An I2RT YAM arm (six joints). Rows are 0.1 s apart.
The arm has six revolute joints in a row. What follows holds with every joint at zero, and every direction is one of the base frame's.
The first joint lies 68 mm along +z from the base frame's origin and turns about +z.
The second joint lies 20 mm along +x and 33.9 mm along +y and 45.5 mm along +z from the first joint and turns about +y.
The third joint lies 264 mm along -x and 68.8 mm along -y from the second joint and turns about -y.
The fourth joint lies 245 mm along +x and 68.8 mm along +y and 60 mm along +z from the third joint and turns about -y.
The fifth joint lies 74 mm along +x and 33.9 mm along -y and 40.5 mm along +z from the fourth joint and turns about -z.
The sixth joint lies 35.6 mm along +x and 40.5 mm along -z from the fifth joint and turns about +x.
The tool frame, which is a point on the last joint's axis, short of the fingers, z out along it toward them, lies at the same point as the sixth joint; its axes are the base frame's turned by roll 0, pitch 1.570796 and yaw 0 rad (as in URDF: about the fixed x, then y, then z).
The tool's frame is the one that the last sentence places.
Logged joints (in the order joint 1, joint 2, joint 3, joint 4, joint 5, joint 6), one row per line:
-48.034 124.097 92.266 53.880 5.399 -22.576
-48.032 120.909 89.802 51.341 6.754 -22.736
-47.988 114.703 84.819 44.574 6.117 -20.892
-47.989 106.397 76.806 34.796 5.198 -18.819
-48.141 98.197 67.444 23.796 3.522 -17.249
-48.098 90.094 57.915 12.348 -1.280 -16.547
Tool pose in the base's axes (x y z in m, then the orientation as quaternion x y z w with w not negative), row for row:
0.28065 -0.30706 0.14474 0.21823 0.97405 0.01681 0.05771
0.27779 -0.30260 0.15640 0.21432 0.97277 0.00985 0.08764
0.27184 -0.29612 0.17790 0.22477 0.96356 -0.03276 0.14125
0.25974 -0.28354 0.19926 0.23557 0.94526 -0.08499 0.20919
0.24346 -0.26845 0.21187 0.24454 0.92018 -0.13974 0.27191
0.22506 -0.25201 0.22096 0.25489 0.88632 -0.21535 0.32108
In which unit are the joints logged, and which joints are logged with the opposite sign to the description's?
The joints are logged in degrees. Opposite sign: joint 4, joint 5.
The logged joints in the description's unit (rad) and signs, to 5 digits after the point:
-0.83835 2.16590 1.61035 -0.94038 -0.09423 -0.39403
-0.83832 2.11026 1.56734 -0.89607 -0.11788 -0.39682
-0.83755 2.00195 1.48037 -0.77796 -0.10676 -0.36463
-0.83757 1.85698 1.34052 -0.60730 -0.09072 -0.32845
-0.84022 1.71386 1.17712 -0.41532 -0.06147 -0.30105
-0.83947 1.57244 1.01081 -0.21551 0.02234 -0.28880

